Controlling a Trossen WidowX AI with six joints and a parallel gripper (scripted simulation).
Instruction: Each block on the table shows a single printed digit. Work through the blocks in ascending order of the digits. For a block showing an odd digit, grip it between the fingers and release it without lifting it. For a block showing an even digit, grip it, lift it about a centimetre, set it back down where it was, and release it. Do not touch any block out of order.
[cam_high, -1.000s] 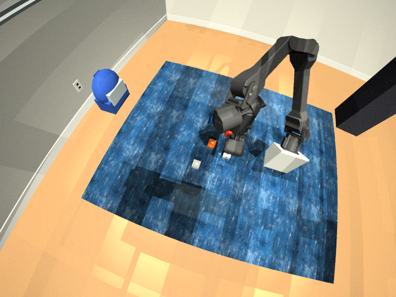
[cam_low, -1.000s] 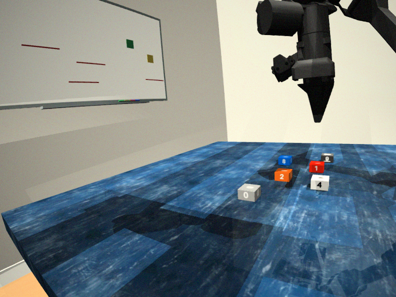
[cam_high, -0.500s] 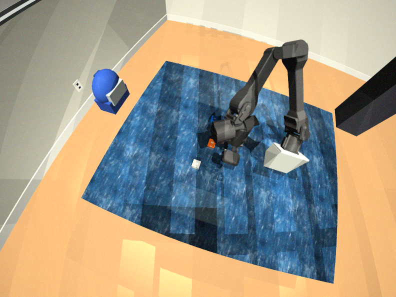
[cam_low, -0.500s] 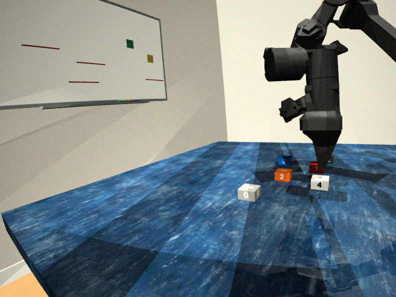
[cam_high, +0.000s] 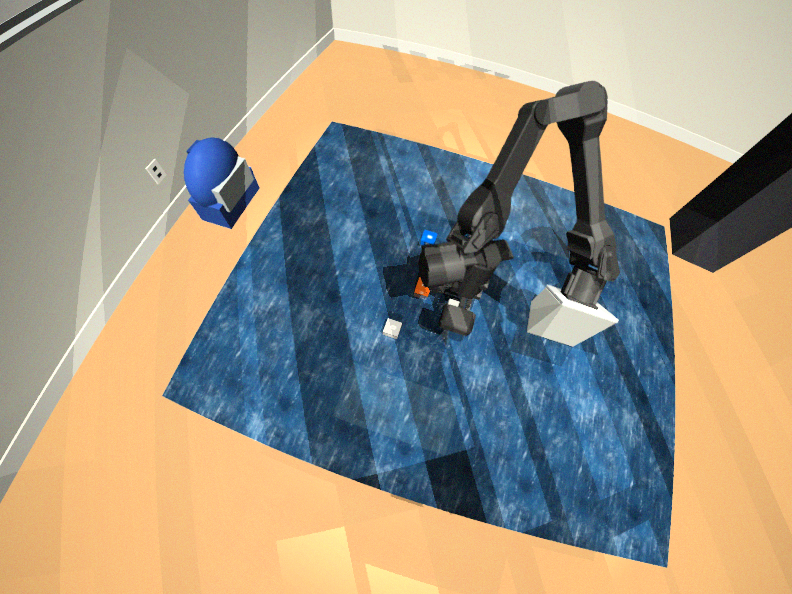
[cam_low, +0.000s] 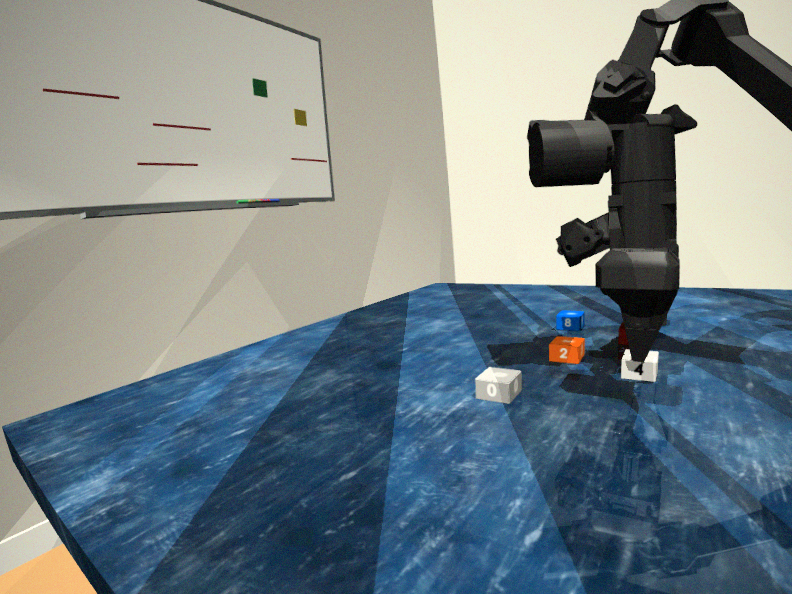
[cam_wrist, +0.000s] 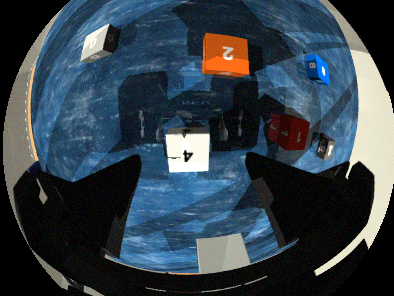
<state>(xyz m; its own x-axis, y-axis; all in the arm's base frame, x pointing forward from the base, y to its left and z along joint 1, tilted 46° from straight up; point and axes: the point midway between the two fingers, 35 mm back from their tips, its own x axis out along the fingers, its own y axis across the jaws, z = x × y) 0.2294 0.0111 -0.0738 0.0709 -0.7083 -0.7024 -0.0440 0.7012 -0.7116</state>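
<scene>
My gripper tip is 20 mm above the white block. Round my gripper tip: red block: 110 mm to the right, 20 mm below, 20 mm ahead; then grey block marked 0: 110 mm ahead, 100 mm to the left, 20 mm below; then orange block: 80 mm ahead, 20 mm to the right, 20 mm below.
</scene>
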